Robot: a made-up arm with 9 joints. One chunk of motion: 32 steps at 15 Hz.
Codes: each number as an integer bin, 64 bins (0 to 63) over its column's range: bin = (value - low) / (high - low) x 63, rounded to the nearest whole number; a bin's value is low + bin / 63 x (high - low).
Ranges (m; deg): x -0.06..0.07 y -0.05..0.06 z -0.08..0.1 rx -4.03..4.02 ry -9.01..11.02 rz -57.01..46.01
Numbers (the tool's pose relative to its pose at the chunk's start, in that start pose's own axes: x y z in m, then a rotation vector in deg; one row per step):
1: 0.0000 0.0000 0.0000 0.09 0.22 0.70
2: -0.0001 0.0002 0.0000 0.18 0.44 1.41
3: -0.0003 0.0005 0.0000 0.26 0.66 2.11
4: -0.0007 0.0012 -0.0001 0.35 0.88 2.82
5: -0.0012 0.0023 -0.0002 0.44 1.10 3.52
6: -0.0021 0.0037 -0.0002 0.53 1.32 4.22
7: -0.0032 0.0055 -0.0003 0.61 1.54 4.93
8: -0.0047 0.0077 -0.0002 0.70 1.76 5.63
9: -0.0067 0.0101 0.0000 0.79 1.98 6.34
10: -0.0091 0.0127 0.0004 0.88 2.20 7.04
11: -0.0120 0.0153 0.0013 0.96 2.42 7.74
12: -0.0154 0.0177 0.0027 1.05 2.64 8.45
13: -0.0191 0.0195 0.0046 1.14 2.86 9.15
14: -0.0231 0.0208 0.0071 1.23 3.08 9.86
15: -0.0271 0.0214 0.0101 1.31 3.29 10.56
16: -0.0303 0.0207 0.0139 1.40 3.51 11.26
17: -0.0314 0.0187 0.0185 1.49 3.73 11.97
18: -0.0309 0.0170 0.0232 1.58 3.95 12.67
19: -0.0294 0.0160 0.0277 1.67 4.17 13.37
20: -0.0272 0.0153 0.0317 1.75 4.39 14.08
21: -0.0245 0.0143 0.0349 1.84 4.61 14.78
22: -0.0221 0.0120 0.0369 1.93 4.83 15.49
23: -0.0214 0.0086 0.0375 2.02 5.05 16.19
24: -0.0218 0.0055 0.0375 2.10 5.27 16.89
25: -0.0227 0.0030 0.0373 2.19 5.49 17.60
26: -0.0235 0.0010 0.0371 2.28 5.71 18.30
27: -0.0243 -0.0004 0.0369 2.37 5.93 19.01
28: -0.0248 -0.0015 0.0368 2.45 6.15 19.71
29: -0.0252 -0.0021 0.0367 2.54 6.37 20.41
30: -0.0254 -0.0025 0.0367 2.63 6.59 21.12
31: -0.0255 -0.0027 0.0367 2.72 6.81 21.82
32: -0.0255 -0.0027 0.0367 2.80 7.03 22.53
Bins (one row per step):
1: 29 29 28 32 29 35
2: 29 29 28 33 30 36
3: 29 29 28 34 30 36
4: 29 29 28 34 31 37
5: 28 30 28 35 32 37
6: 28 31 28 36 32 37
7: 28 32 28 36 33 38
8: 27 33 28 37 34 38
9: 26 34 28 38 35 39
10: 25 36 28 38 35 39
11: 23 37 28 39 36 40
12: 22 39 29 40 37 40
13: 20 40 30 40 37 40
14: 18 41 30 41 38 41
15: 16 41 32 42 39 41
16: 14 40 33 42 39 42
17: 14 39 34 43 40 42
18: 14 38 36 44 41 43
19: 15 38 38 45 41 43
20: 16 37 39 45 42 43
21: 17 37 40 46 43 44
22: 18 36 41 47 44 44
23: 19 34 41 47 44 45
24: 19 32 41 48 45 45
25: 18 30 41 49 46 46
26: 18 29 41 49 46 46
27: 17 28 41 50 47 46
28: 17 28 41 51 48 47
29: 17 27 41 51 48 47
30: 17 27 41 52 49 48
31: 17 27 41 53 50 48
32: 17 27 41 53 50 49

